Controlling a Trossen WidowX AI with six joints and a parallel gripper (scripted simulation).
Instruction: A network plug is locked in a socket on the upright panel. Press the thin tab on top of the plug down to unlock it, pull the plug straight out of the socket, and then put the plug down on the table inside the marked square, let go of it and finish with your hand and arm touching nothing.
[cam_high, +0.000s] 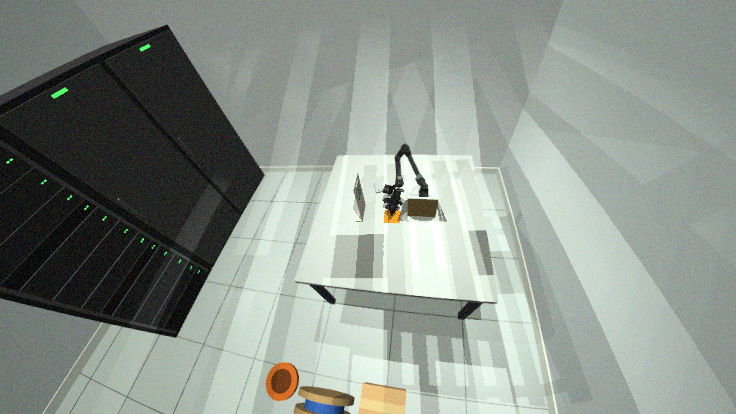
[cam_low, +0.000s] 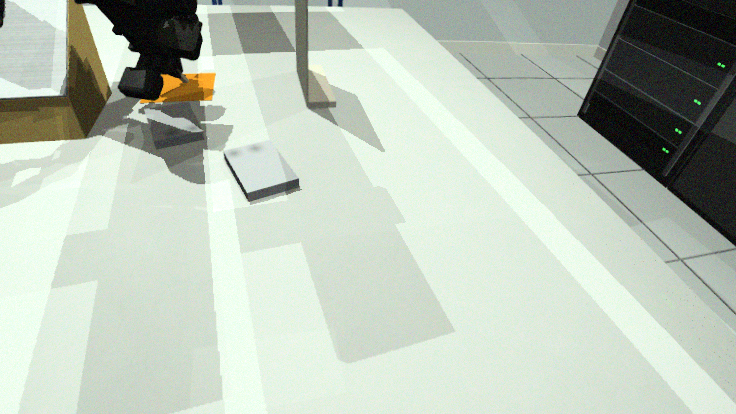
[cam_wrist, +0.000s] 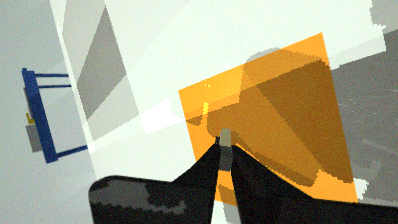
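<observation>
My gripper tip is right at the network plug. The rest, counted from my gripper tip: orange marked square: 20 mm below; upright panel: 230 mm ahead, 150 mm above, 20 mm to the right.
</observation>
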